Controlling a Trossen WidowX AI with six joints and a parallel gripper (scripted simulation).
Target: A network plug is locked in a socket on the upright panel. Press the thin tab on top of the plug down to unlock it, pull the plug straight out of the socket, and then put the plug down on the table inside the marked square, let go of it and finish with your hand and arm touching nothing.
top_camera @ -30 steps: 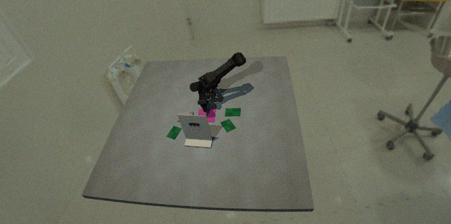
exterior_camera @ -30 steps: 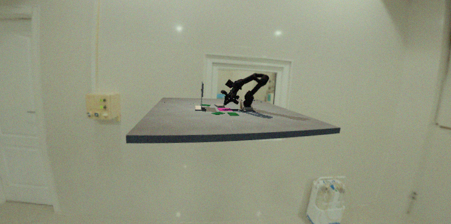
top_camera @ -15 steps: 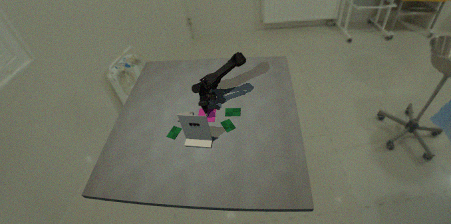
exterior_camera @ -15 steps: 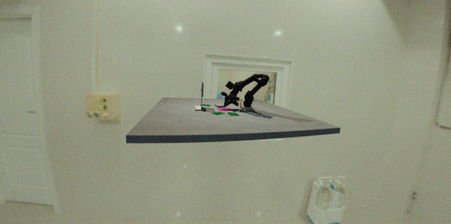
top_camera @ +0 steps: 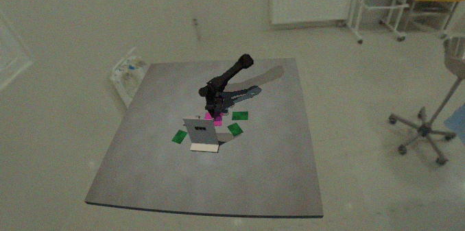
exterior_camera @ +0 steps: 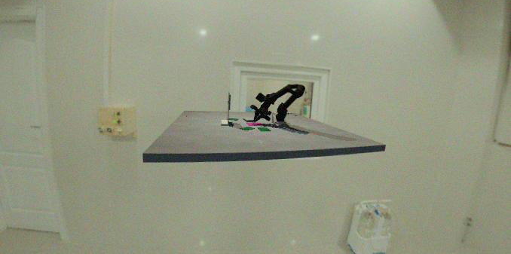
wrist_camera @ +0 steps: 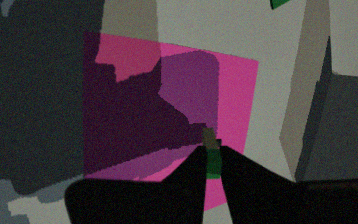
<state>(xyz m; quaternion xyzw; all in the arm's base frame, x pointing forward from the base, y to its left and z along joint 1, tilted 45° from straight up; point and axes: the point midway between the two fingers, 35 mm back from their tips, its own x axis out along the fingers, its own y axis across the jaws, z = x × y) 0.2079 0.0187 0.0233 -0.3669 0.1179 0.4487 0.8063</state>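
My gripper tip is now right at the network plug. Also, from my gripper tip: marked square: 10 mm behind, 20 mm below; then thin tab: 10 mm ahead, 10 mm below; then upright panel: 210 mm ahead, 20 mm to the right, 90 mm above.
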